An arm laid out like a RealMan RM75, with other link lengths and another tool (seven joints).
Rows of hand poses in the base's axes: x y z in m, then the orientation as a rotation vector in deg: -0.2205, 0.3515, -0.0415, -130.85, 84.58, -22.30; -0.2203, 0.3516, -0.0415, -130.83, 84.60, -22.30; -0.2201, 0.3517, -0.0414, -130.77, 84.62, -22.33; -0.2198, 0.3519, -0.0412, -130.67, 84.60, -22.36; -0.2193, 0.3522, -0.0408, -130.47, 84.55, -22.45; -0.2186, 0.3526, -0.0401, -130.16, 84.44, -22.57; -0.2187, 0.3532, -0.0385, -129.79, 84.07, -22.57; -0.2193, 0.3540, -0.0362, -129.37, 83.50, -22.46; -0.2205, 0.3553, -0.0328, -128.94, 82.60, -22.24; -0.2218, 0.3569, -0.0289, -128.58, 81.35, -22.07; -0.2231, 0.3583, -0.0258, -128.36, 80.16, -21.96; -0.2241, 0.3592, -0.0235, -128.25, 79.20, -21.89; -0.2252, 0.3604, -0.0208, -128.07, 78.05, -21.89; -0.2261, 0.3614, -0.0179, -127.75, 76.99, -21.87; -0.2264, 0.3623, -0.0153, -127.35, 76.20, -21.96; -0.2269, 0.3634, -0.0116, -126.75, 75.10, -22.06; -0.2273, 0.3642, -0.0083, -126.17, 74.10, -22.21
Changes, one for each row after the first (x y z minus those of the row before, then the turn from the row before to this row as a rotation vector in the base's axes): 0.0002, 0.0001, 0.0000, 0.01, 0.00, -0.02; 0.0002, 0.0001, 0.0001, 0.02, -0.04, -0.03; 0.0003, 0.0002, 0.0002, 0.06, -0.07, -0.02; 0.0005, 0.0003, 0.0004, 0.12, -0.16, -0.04; 0.0007, 0.0004, 0.0007, 0.20, -0.25, -0.03; -0.0001, 0.0006, 0.0016, 0.38, -0.32, 0.14; -0.0006, 0.0008, 0.0023, 0.52, -0.37, 0.27; -0.0012, 0.0013, 0.0034, 0.67, -0.45, 0.51; -0.0013, 0.0016, 0.0039, 0.69, -0.58, 0.75; -0.0013, 0.0014, 0.0031, 0.53, -0.52, 0.74; -0.0010, 0.0009, 0.0023, 0.37, -0.40, 0.62; -0.0011, 0.0012, 0.0027, 0.43, -0.54, 0.71; -0.0009, 0.0010, 0.0029, 0.52, -0.56, 0.62; -0.0003, 0.0009, 0.0026, 0.46, -0.55, 0.40; -0.0005, 0.0011, 0.0037, 0.69, -0.77, 0.56; -0.0004, 0.0008, 0.0033, 0.62, -0.75, 0.49
